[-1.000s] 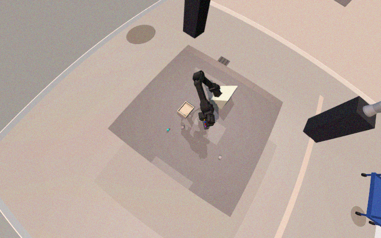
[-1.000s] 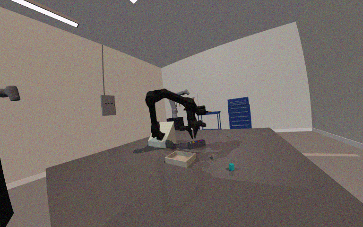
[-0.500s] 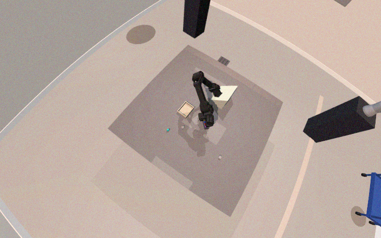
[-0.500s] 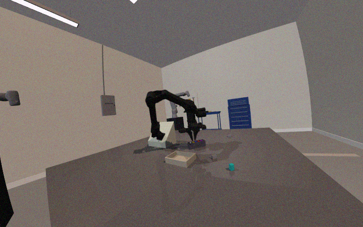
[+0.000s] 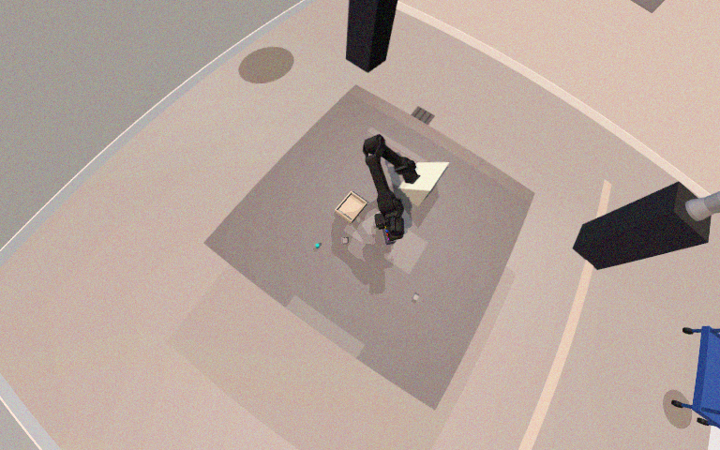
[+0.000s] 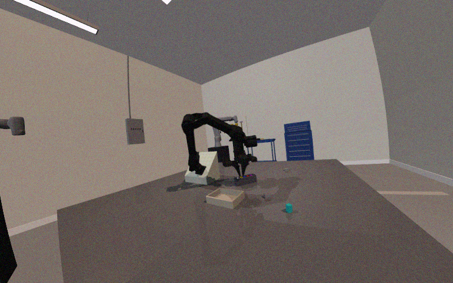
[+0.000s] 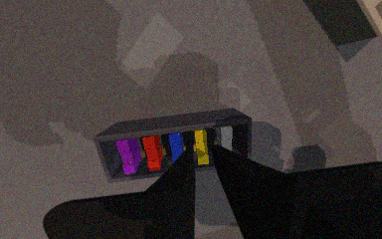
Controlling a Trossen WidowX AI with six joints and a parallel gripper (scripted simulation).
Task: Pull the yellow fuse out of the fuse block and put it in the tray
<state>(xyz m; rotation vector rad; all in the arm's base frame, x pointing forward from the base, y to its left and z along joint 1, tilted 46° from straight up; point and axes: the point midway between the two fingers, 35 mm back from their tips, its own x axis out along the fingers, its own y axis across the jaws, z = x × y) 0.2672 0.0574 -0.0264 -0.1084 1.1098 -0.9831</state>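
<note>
My gripper tip is now 20 cm to the left of the beige tray, 4 cm short of it and 4 cm above it. Round my gripper tip: teal block (29 cm ahead, 19 cm to the right, 3 cm below).
</note>
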